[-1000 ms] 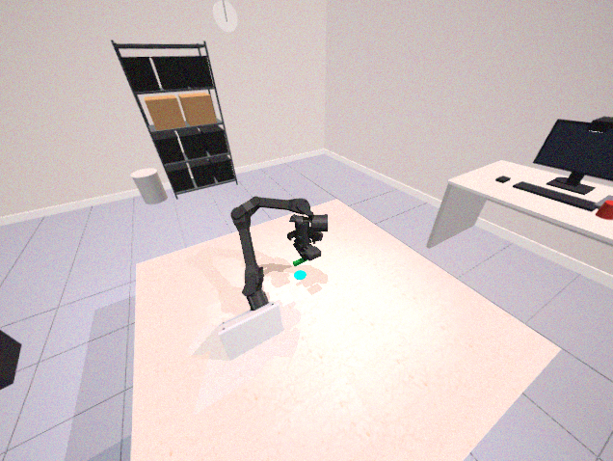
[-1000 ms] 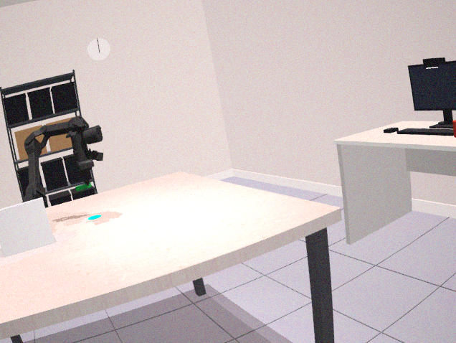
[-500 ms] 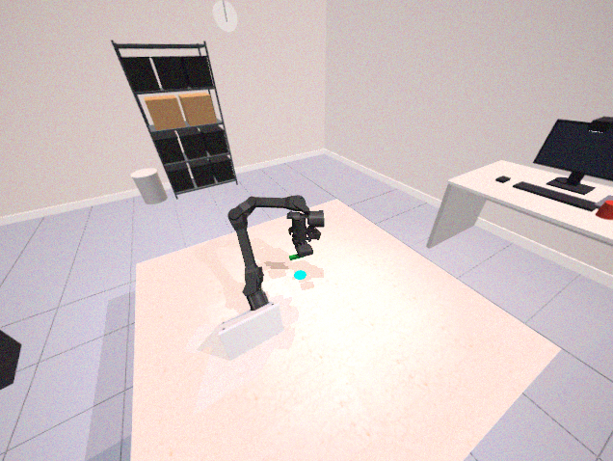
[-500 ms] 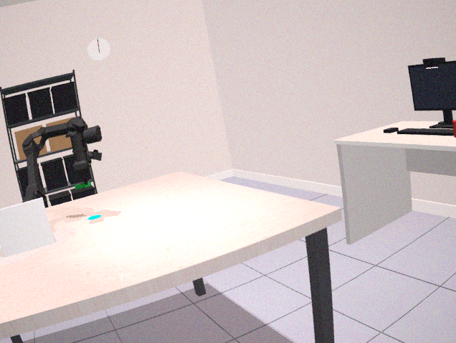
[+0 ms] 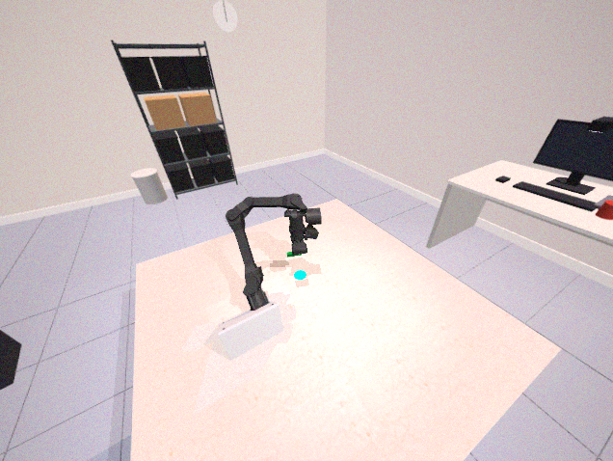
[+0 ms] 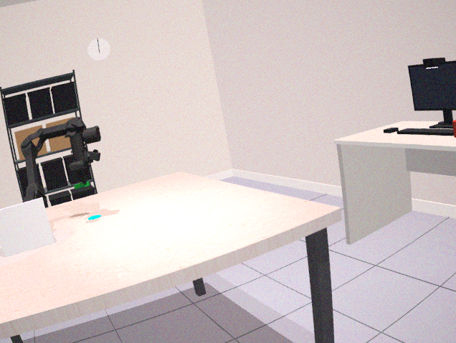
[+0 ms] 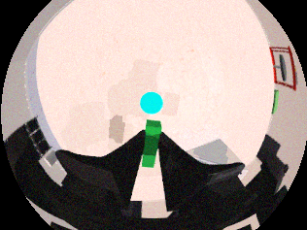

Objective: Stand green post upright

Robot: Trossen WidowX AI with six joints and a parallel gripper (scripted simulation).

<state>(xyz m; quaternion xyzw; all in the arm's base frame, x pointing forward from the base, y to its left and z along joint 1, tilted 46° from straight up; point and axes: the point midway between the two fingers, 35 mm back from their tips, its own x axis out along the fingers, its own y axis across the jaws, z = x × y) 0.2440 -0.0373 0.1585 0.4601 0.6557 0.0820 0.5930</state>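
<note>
Right now the cyan circle is 140 mm below my gripper tip. Round my gripper tip: green post: 20 mm behind, 10 mm to the left.
</note>
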